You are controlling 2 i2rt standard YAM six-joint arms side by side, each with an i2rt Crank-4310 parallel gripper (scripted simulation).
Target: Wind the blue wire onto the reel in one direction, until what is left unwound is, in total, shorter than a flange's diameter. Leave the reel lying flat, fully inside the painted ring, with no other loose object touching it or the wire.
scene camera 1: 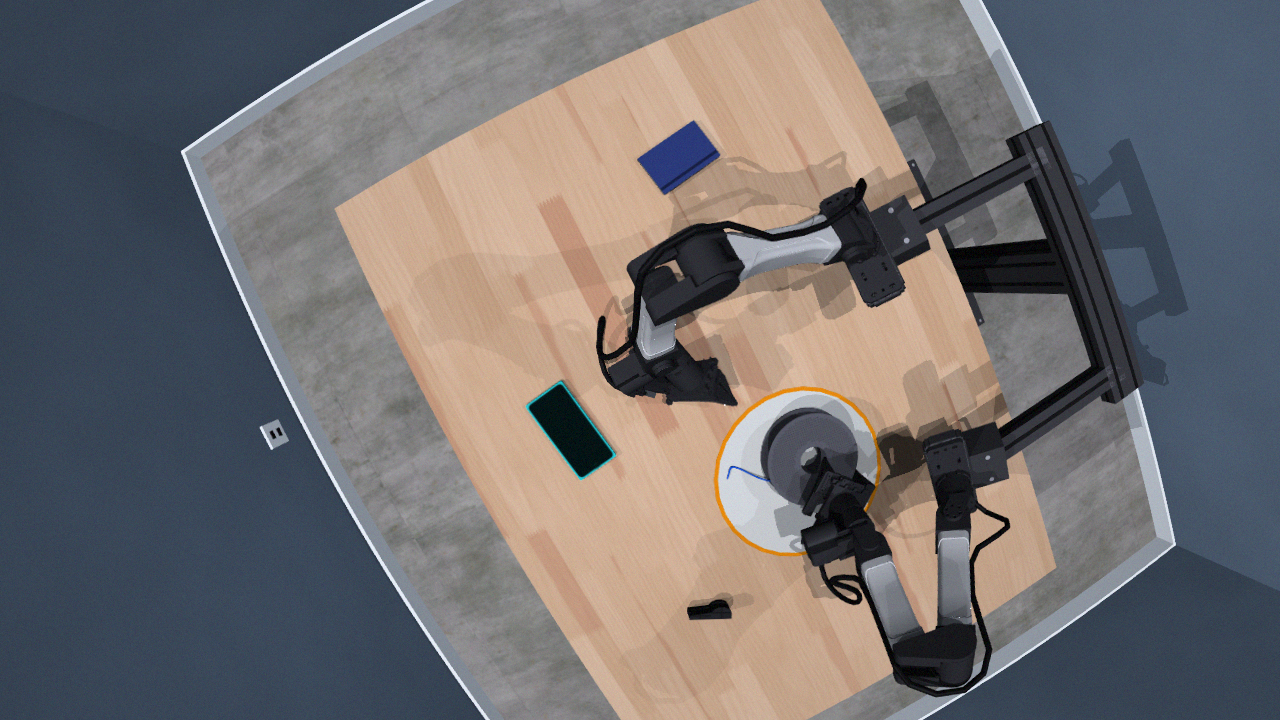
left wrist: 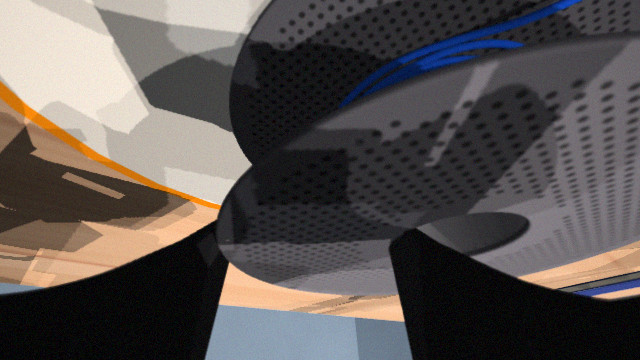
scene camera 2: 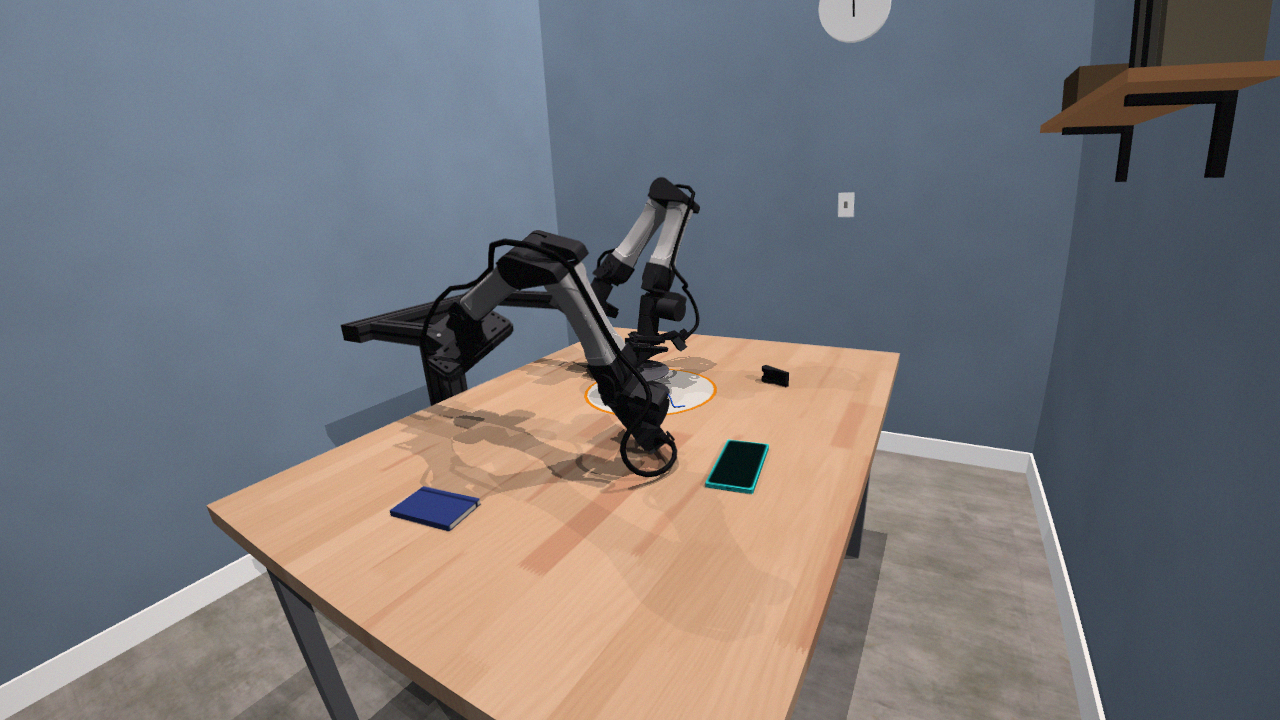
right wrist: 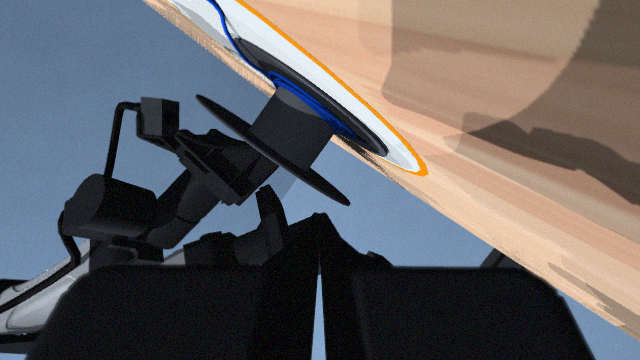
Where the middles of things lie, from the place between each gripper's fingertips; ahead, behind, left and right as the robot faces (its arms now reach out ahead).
Scene:
I see the dark grey reel (scene camera 1: 794, 482) 4 cm to the right of my left hand (scene camera 1: 837, 464), 4 cm ahead of it and 2 cm below it.
Now: right hand (scene camera 1: 735, 404) 10 cm past the dark grey reel, 18 cm to the right of it and 3 cm above it.

